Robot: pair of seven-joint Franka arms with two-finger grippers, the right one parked.
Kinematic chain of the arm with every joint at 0, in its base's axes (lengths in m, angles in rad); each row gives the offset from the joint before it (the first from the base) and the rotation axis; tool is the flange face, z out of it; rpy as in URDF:
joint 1: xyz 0 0 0.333 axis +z
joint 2: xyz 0 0 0 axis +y
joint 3: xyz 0 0 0.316 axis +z
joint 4: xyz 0.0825 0 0 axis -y
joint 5: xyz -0.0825 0 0.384 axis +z
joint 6: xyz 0 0 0 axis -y
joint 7: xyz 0.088 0 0 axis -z
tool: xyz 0 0 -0.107 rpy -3.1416 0 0
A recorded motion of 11 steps. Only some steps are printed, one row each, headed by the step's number.
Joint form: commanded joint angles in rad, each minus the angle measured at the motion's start. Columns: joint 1, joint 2, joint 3, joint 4, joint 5, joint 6, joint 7.
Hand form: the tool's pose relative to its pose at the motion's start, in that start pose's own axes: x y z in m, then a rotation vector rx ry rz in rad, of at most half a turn. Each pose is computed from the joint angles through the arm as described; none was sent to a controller.
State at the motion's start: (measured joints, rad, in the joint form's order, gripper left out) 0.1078 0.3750 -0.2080 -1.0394 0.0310 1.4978 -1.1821
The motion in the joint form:
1: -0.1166 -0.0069 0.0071 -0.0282 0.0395 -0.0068 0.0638
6: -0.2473 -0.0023 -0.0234 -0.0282 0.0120 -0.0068 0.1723
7: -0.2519 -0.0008 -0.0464 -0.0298 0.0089 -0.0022 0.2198
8: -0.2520 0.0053 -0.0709 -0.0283 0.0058 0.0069 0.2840
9: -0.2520 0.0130 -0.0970 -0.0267 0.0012 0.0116 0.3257
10: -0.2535 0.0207 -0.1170 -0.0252 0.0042 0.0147 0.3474
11: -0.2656 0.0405 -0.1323 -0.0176 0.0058 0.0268 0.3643
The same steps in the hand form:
1: -0.0651 0.0227 0.0124 0.0428 0.0191 0.1723
6: -0.1655 0.0473 0.0174 0.0306 -0.0338 0.4401
7: -0.1801 0.0500 0.0181 0.0226 -0.0467 0.5130
8: -0.1920 0.0535 0.0197 0.0099 -0.0596 0.5988
9: -0.2047 0.0566 0.0225 0.0013 -0.0769 0.6633
10: -0.2145 0.0591 0.0256 -0.0011 -0.0854 0.7033
11: -0.2276 0.0655 0.0335 -0.0077 -0.0967 0.7431

